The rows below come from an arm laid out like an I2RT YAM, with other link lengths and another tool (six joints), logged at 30 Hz.
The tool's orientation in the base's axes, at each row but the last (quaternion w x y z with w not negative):
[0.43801, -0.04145, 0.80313, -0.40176]
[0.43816, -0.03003, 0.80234, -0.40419]
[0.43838, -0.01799, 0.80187, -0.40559]
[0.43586, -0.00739, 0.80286, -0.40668]
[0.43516, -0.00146, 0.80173, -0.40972]
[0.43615, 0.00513, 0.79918, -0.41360]
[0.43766, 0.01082, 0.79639, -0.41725]
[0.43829, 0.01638, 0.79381, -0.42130]
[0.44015, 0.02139, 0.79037, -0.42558]
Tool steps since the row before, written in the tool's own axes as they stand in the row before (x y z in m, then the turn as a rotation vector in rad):
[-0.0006, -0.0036, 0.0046, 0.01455, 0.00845, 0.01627]
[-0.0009, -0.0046, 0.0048, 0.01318, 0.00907, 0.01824]
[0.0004, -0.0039, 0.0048, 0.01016, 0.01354, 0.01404]
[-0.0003, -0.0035, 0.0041, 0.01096, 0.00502, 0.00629]
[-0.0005, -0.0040, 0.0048, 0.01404, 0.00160, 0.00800]
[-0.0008, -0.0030, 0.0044, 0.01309, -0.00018, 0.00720]
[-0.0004, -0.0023, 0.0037, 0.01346, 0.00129, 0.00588]
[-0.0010, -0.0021, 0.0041, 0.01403, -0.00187, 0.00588]
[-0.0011, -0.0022, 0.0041, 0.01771, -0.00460, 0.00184]
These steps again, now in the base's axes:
[0.0027, -0.0050, 0.0015, 0.00548, -0.01031, -0.02029]
[0.0026, -0.0057, 0.0023, 0.00795, -0.01056, -0.02035]
[0.0019, -0.0058, 0.0009, 0.00825, -0.00374, -0.02004]
[0.0019, -0.0049, 0.0013, -0.00063, -0.00472, -0.01273]
[0.0022, -0.0056, 0.0016, -0.00256, -0.00922, -0.01312]
[0.0024, -0.0046, 0.0013, -0.00319, -0.00953, -0.01106]
[0.0019, -0.0039, 0.0008, -0.00376, -0.00781, -0.01193]
[0.0026, -0.0038, 0.0010, -0.00536, -0.01004, -0.01027]
[0.0026, -0.0039, 0.0012, -0.01146, -0.01024, -0.01010]

